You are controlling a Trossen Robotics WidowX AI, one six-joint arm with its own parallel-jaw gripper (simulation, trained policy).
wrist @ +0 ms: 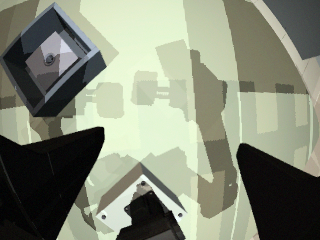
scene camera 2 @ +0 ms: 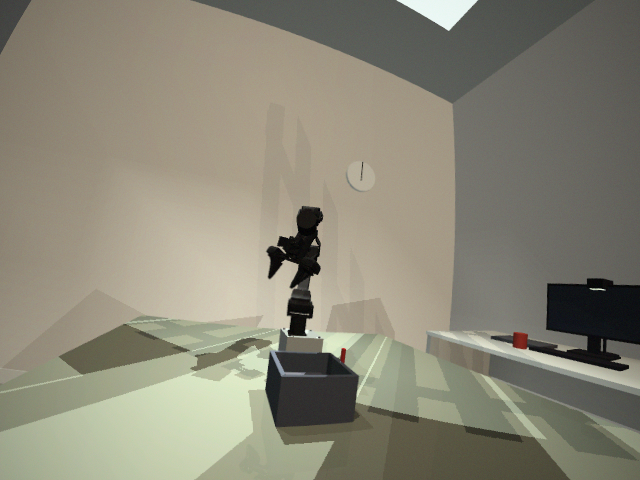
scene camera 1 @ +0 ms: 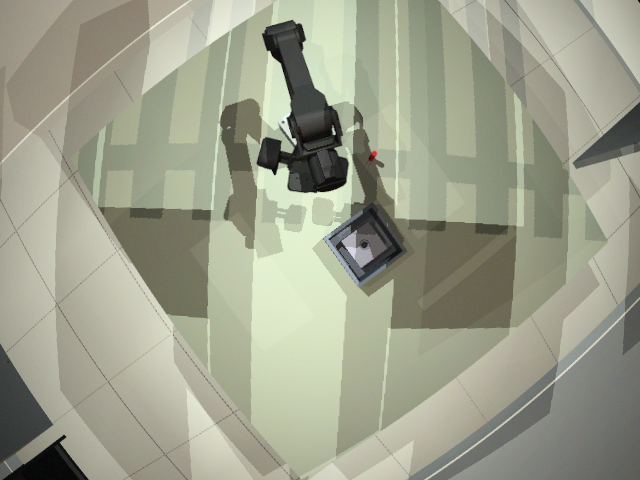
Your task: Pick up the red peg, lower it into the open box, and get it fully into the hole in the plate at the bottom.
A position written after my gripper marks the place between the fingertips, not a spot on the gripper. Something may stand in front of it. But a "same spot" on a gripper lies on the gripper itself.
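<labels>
My gripper: visible in scene camera 1 [294, 178], in scene camera 2, in the wrist view. Same spot on the gripper: [scene camera 2: 304, 272] and [wrist: 45, 209].
</labels>
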